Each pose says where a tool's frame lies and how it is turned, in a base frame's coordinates. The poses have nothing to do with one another.
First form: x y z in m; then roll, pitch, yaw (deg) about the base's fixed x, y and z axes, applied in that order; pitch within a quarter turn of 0, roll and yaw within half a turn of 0.
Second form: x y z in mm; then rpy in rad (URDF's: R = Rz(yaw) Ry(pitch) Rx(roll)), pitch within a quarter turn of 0, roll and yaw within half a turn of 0. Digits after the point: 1 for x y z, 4 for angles.
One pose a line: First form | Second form
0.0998 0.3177 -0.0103 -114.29 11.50 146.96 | 99.8 317.7 -10.3 -1.9947 0.2007 2.5649
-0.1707 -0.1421 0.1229 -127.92 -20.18 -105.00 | -170.7 -142.1 122.9 -2.2326 -0.3522 -1.8326
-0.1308 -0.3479 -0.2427 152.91 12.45 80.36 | -130.8 -347.9 -242.7 2.6688 0.2173 1.4025
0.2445 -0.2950 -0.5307 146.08 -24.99 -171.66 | 244.5 -295.0 -530.7 2.5496 -0.4362 -2.9960
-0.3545 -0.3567 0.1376 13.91 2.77 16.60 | -354.5 -356.7 137.6 0.2428 0.0483 0.2897
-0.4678 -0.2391 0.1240 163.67 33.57 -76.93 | -467.8 -239.1 124.0 2.8566 0.5859 -1.3427
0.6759 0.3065 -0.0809 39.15 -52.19 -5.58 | 675.9 306.5 -80.9 0.6833 -0.9109 -0.0974
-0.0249 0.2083 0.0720 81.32 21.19 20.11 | -24.9 208.3 72.0 1.4193 0.3698 0.3510
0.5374 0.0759 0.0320 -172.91 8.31 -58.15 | 537.4 75.9 32.0 -3.0178 0.1450 -1.0149
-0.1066 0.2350 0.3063 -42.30 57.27 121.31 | -106.6 235.0 306.3 -0.7383 0.9996 2.1173
